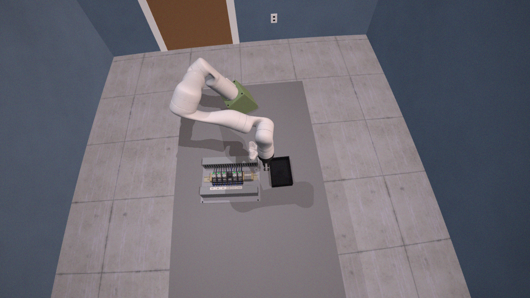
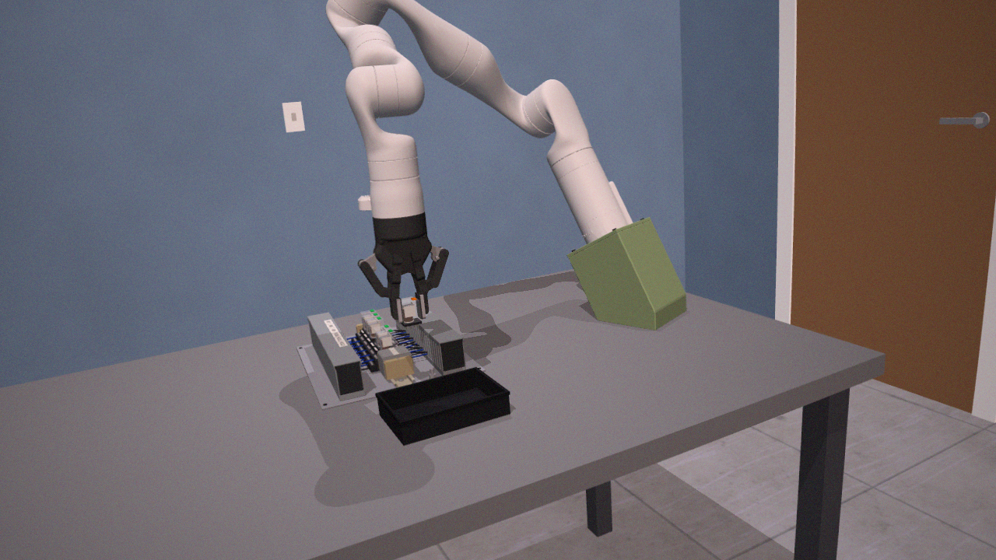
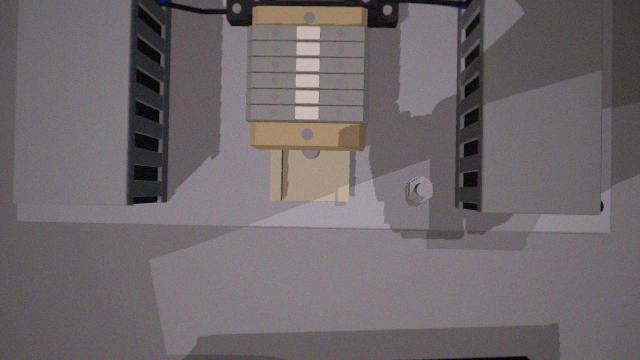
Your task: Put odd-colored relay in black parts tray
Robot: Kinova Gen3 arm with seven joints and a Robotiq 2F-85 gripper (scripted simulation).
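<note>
Now: hand 130 mm above the black parts tray, 80 mm to the right of it and 10 mm past it. The rest, counted from my hand: relay 10 mm below; relay panel 200 mm to the right, 110 mm below.
</note>
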